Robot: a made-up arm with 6 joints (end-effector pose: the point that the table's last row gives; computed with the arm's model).
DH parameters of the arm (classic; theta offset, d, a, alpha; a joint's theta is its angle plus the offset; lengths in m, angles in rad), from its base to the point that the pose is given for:
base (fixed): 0 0 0 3.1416
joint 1: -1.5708 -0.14 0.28 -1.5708
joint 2: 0 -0.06 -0.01 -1.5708
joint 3: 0 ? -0.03 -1.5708
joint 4: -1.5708 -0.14 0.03 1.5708
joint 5: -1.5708 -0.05 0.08 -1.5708
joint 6: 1.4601 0 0.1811 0
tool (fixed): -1.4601 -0.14 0 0
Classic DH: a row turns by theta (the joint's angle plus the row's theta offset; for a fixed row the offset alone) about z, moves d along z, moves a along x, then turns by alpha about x.
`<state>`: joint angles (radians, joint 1 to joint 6).
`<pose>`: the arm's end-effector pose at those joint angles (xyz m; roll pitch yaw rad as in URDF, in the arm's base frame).
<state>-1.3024 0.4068 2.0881 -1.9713 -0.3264 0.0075</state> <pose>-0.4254 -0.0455 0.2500 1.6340 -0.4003 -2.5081</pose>
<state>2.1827 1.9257 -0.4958 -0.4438 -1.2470 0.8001</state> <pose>0.2838 -0.1991 0.2811 3.0436 -0.8783 -2.1477</pose>
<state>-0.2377 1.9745 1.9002 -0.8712 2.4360 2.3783</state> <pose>-0.0900 0.3323 0.4921 2.1547 -0.1509 -2.5836</pose>
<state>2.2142 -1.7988 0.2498 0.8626 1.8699 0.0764</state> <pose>-0.1226 -0.0607 -0.0692 -0.6692 0.9046 0.2355</pose>
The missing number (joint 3, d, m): -0.21
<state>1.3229 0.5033 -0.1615 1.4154 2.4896 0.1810</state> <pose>0.6208 0.0137 -0.1486 -2.0405 -0.2835 1.0238</pose>
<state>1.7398 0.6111 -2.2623 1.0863 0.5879 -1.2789</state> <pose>0.1629 0.2670 -0.2886 -1.1023 -0.8644 2.3329</pose>
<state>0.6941 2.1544 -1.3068 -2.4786 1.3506 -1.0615</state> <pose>0.3117 0.7451 -0.0147 -0.1707 -0.5271 0.3832</pose>
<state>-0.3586 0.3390 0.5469 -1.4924 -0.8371 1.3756</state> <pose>-0.1591 0.2300 0.0251 -1.7170 -1.4904 -1.2586</pose>
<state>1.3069 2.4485 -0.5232 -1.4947 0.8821 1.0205</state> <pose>0.3758 -0.0693 0.1609 2.1970 1.3271 -2.3614</pose>
